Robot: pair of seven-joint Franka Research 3 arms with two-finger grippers.
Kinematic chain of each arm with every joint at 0, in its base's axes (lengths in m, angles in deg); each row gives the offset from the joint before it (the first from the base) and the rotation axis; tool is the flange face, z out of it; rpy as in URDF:
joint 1: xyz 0 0 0.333 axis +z
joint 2: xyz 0 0 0 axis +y
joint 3: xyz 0 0 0.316 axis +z
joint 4: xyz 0.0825 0 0 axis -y
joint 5: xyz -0.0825 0 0.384 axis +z
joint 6: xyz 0 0 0 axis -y
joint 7: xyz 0.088 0 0 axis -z
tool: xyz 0 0 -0.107 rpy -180 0 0
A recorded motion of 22 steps. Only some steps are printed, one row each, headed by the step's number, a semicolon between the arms.
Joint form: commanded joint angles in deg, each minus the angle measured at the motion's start. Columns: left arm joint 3, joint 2, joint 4, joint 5, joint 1, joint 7, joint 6; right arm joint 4, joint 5, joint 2, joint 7, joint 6, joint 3, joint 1.
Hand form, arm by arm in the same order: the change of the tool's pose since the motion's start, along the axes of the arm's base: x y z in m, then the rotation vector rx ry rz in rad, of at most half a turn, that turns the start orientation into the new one. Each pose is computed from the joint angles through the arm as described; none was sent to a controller.
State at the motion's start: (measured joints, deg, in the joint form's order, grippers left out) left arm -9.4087 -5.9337 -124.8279 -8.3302 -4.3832 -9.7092 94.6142; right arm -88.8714 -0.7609 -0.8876 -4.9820 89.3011 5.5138 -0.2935
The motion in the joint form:
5: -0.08 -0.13 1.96 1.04 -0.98 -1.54 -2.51; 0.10 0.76 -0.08 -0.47 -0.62 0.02 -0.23
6: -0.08 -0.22 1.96 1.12 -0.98 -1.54 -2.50; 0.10 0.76 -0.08 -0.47 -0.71 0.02 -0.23
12: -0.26 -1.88 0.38 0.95 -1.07 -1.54 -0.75; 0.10 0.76 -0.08 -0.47 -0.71 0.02 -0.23
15: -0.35 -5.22 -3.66 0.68 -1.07 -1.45 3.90; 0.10 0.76 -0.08 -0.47 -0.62 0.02 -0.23
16: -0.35 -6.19 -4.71 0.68 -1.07 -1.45 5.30; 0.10 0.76 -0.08 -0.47 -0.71 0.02 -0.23
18: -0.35 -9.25 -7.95 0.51 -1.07 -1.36 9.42; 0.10 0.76 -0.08 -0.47 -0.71 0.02 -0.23
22: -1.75 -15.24 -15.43 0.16 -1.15 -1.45 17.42; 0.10 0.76 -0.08 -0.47 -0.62 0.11 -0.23
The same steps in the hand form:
5: -0.0001 -0.0078 0.0135 0.0266 0.0040 -0.0078; -0.0015 -0.0007 0.0006 0.0122 0.0089 0.0049
6: -0.0002 -0.0076 0.0142 0.0277 0.0020 -0.0084; -0.0017 -0.0007 0.0005 0.0121 0.0104 0.0049
12: -0.0057 -0.0086 0.0169 0.0238 -0.0294 -0.0079; -0.0017 -0.0007 0.0005 0.0121 0.0104 0.0049
15: -0.0164 -0.0060 0.0165 0.0163 -0.0975 0.0013; -0.0015 -0.0007 0.0006 0.0122 0.0089 0.0049
16: -0.0189 -0.0050 0.0173 0.0147 -0.1205 0.0043; -0.0017 -0.0007 0.0005 0.0121 0.0104 0.0049
18: -0.0274 -0.0020 0.0198 0.0075 -0.1887 0.0131; -0.0017 -0.0007 0.0005 0.0121 0.0104 0.0049
22: -0.0520 -0.0037 0.0142 0.0057 -0.3030 0.0100; -0.0016 0.0002 0.0006 0.0122 0.0089 0.0065

